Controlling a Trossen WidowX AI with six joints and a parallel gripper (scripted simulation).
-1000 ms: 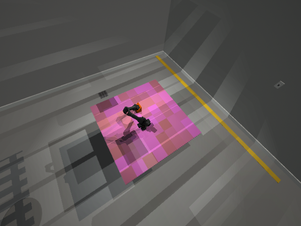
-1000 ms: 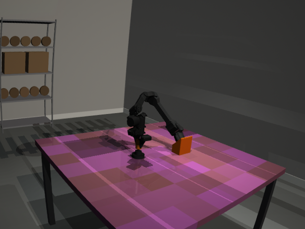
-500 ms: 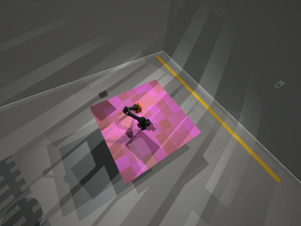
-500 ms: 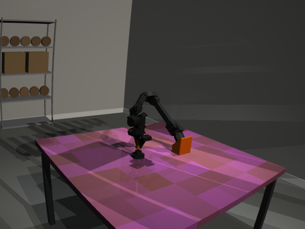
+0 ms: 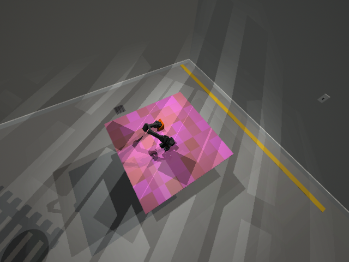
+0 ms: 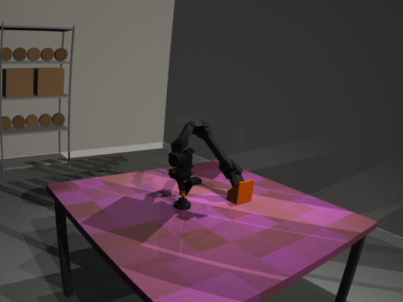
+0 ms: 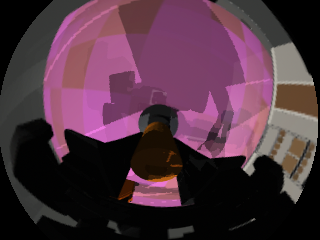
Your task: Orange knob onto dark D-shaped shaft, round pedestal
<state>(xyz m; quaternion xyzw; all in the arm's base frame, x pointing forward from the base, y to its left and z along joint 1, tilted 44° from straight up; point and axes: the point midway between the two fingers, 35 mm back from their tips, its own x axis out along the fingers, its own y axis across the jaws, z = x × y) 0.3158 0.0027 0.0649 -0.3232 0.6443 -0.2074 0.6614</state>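
My gripper tip is 20 mm below the orange knob. Round my gripper tip: dark round pedestal 40 mm below.
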